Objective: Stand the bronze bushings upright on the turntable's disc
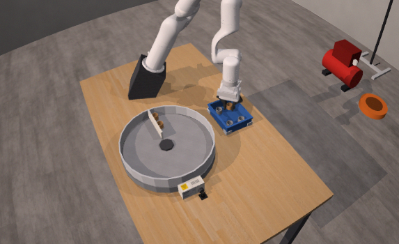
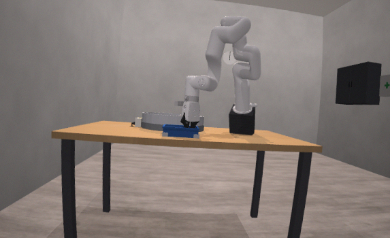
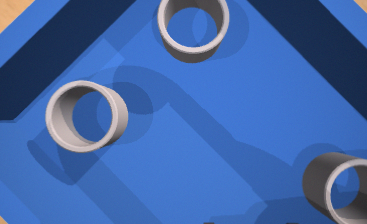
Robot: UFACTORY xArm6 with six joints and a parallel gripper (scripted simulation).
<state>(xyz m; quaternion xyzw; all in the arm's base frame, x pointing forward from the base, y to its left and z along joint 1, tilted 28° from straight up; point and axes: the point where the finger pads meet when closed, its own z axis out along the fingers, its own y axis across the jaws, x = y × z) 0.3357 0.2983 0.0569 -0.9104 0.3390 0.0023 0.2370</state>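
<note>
Now: hand 5 cm short of the blue crate, 2 cm to the left of it and 1 cm above it. Round my hand: grey turntable disc (14 cm ahead, 37 cm to the right, 2 cm above).
</note>
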